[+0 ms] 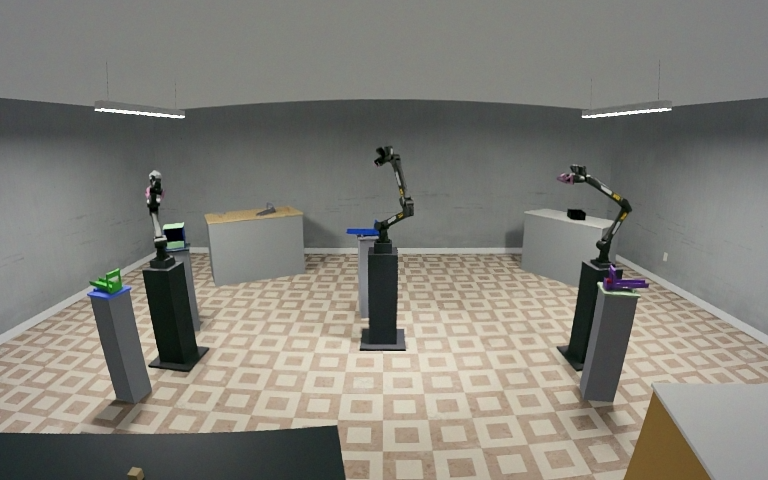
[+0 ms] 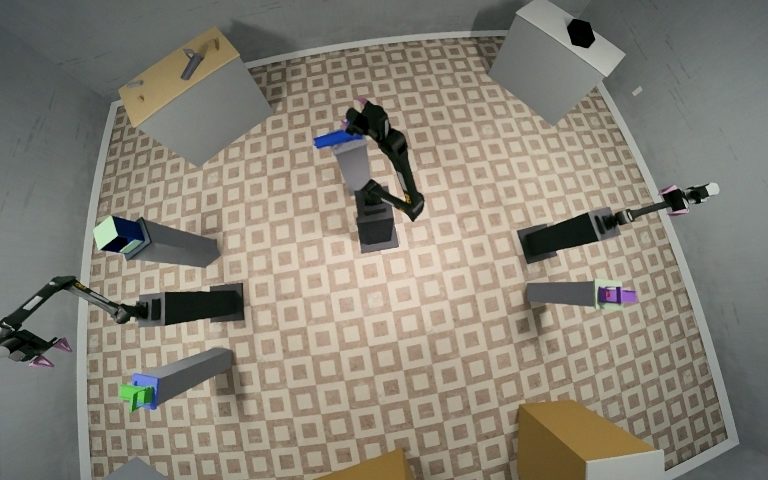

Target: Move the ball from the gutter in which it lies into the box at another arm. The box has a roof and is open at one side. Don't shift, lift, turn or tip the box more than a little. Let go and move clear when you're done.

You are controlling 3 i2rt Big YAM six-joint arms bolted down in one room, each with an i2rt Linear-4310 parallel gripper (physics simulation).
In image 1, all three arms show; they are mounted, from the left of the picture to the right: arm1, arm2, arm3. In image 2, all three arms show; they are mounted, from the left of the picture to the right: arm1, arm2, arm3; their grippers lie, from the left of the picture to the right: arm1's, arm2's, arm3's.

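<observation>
A small red ball (image 2: 608, 294) lies in the purple gutter (image 1: 633, 283) (image 2: 629, 296) on the right pedestal. The box (image 1: 173, 225) (image 2: 106, 233) has a pale green roof and a dark blue inside and stands upright on the pedestal behind arm1. Arm1's gripper (image 1: 155, 193) (image 2: 52, 353) is open, high and apart from the box. Arm2's gripper (image 1: 378, 160) (image 2: 352, 112) is open above the blue gutter (image 1: 362, 231) (image 2: 335, 138). Arm3's gripper (image 1: 564, 178) (image 2: 673, 200) is open, well above and apart from the purple gutter.
A green gutter (image 1: 105, 282) (image 2: 134, 393) stands on the left front pedestal (image 1: 120, 345) (image 2: 192, 376). A wooden-topped cabinet (image 1: 257, 249) (image 2: 209, 118) and a white-topped cabinet (image 1: 552, 249) (image 2: 543, 70) stand at the back. Two ceiling lamps hang high.
</observation>
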